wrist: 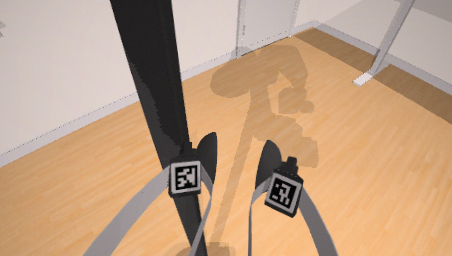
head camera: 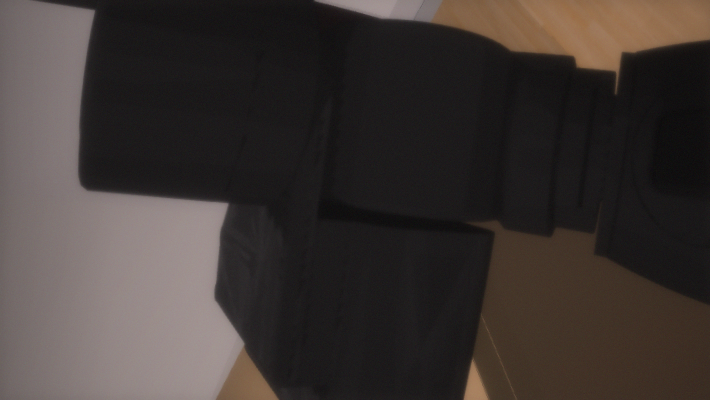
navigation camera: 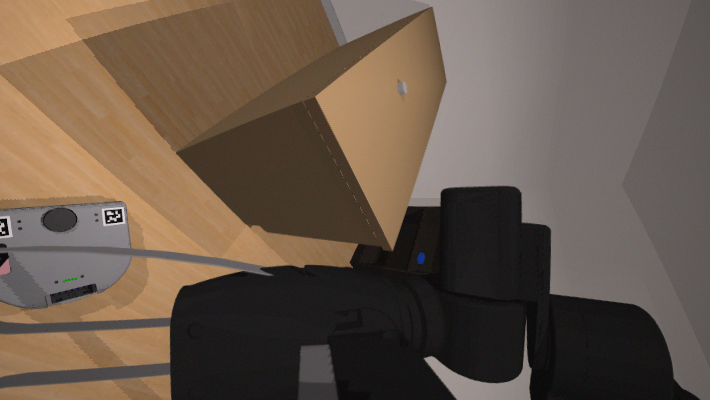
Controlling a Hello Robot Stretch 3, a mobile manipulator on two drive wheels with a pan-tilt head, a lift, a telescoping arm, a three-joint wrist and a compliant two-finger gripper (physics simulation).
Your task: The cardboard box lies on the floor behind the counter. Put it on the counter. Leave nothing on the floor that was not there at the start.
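Where they show: robot's base, origin of the base link: [navigation camera: 61,218].
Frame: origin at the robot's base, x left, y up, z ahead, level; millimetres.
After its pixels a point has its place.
Note:
The counter [navigation camera: 370,140] {x -639, y 910, z 200 mm} is a tan block with a dark side, in the upper middle of the navigation view. Part of its dark side [head camera: 590,310] {x -526, y 658, z 102 mm} shows at the lower right of the head view. The cardboard box does not show in these views. My gripper [wrist: 239,154] {x 63, y 1057, z 10 mm} is open and empty in the wrist view, its two fingertips apart above the wood floor. In the navigation view its black body and grey finger strips are close to the camera; the fingertips are out of frame. The black wrist parts cover much of the head view.
A small white object [navigation camera: 402,87] {x -900, y 932, z 457 mm} is on the counter top. A dark shelf unit with a blue object [navigation camera: 421,258] {x -2036, y 649, z -646 mm} shows beyond the counter's near corner, partly hidden by the wrist. My grey base [navigation camera: 90,265] {x -54, y 160, z -157 mm} is at the left. The mast [wrist: 155,80] and a white leg [wrist: 392,37] show in the wrist view.

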